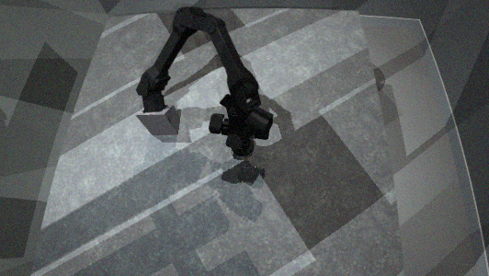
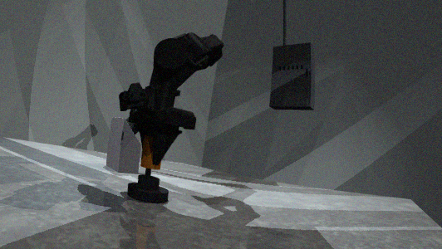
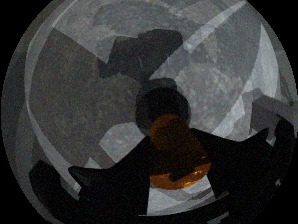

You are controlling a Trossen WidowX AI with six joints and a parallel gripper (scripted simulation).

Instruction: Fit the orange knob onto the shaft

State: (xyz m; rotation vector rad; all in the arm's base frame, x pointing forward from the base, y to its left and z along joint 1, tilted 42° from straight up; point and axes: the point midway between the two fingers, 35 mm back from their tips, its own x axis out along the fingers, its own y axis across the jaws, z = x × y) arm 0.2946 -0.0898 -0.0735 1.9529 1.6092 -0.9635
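The knob is 2 cm above my gripper tip. From my gripper tip the other things lie so: dark pedestal 4 cm below.
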